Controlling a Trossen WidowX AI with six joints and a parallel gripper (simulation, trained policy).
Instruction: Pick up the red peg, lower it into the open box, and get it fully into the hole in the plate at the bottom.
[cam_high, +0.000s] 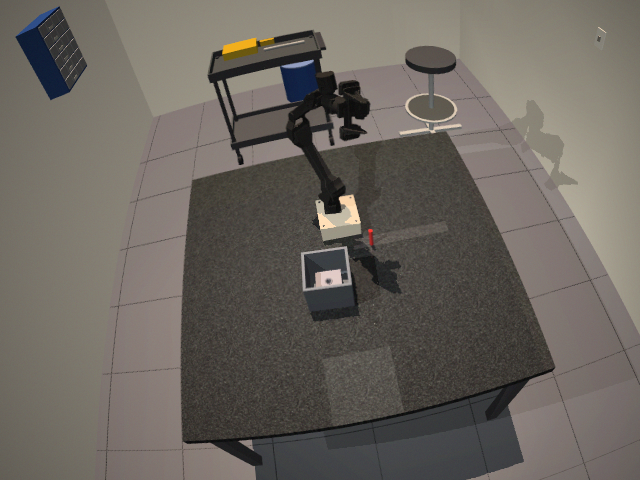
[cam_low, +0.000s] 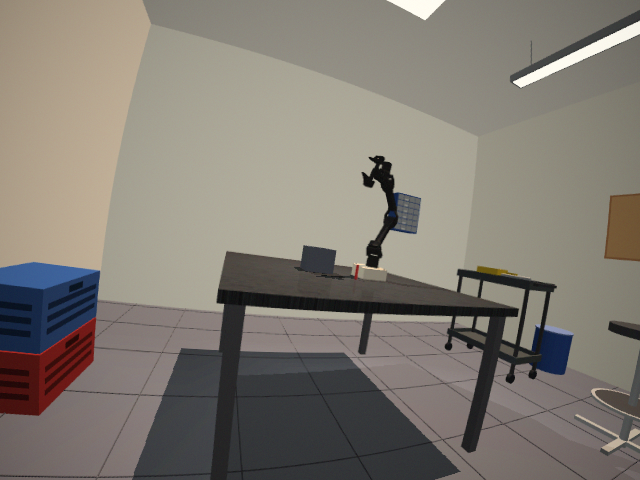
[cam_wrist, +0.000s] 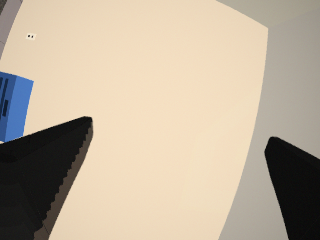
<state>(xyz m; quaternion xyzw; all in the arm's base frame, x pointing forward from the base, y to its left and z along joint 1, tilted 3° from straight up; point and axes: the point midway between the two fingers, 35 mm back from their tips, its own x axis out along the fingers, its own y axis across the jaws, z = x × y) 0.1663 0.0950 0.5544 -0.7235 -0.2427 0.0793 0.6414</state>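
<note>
The red peg is 50 mm behind my gripper tip, 20 mm to the right of it and 580 mm below it. Also, from my gripper tip: plate: 130 mm ahead, 190 mm to the right, 580 mm below.
</note>
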